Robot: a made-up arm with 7 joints.
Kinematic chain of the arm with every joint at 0, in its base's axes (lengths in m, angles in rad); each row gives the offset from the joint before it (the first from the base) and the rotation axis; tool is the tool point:
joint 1: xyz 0 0 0.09 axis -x
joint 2: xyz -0.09 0 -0.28 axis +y
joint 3: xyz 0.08 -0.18 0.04 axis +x
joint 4: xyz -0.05 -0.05 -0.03 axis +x
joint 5: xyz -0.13 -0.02 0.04 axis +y
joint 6: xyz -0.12 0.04 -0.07 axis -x
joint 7: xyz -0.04 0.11 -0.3 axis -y
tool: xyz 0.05 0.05 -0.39
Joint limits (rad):
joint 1: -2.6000..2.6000
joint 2: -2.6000..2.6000
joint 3: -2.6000..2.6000
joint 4: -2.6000..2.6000
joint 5: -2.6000..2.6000
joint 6: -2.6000..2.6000
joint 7: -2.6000..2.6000
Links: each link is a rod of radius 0.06 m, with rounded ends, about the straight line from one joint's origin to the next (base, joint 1, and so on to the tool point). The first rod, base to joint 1, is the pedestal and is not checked.
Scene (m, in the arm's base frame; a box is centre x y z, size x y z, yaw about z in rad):
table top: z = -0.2
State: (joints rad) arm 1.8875 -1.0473 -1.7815 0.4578 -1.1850 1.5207 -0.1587
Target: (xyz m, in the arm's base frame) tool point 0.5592 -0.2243 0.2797
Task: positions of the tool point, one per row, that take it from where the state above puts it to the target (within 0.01 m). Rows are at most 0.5 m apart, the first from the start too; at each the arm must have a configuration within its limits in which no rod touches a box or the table.
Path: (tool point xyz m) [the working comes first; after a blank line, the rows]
Joints at the target: 1.5314 -1.0356 -0.9927 1.3689 -0.9297 0.5212 -0.2105
Straight joint move there: clear.

1: -0.3014 0.2661 0.8687
2: 0.1061 0.0748 0.9211
3: 0.4354 -0.1352 0.6948
4: 0.5592 -0.2243 0.2798

